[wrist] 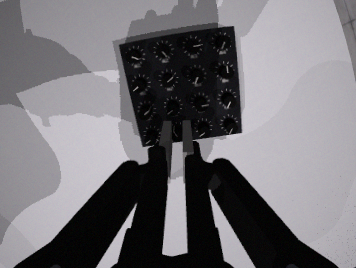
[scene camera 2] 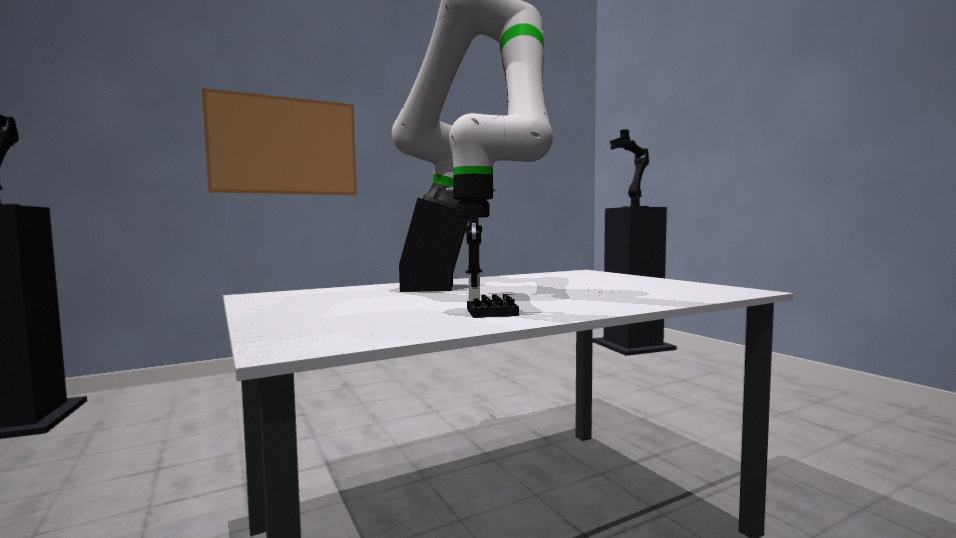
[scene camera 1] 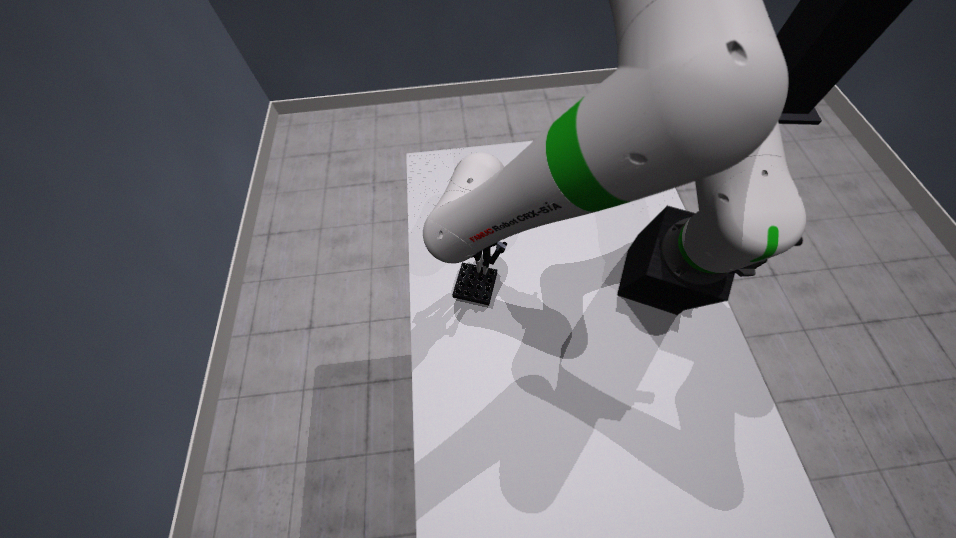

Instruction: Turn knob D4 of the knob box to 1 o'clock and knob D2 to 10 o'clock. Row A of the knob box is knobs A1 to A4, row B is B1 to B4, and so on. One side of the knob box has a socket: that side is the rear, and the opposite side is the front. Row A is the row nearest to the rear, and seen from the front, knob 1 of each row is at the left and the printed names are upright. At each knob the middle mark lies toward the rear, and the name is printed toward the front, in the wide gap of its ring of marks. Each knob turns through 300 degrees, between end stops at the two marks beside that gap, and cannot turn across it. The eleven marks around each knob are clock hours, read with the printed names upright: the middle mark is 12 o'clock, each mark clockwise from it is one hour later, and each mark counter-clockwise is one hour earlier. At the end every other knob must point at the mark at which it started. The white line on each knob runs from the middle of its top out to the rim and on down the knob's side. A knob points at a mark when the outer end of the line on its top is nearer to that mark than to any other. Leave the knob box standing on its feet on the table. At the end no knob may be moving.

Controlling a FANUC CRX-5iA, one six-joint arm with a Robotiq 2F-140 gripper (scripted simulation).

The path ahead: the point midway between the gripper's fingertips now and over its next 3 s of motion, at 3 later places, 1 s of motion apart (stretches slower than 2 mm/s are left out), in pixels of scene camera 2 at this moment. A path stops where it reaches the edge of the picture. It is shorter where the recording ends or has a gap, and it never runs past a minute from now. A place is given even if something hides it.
The gripper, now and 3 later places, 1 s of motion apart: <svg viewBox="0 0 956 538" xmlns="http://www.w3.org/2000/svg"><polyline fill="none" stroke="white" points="474,300 474,284 474,280 474,276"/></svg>
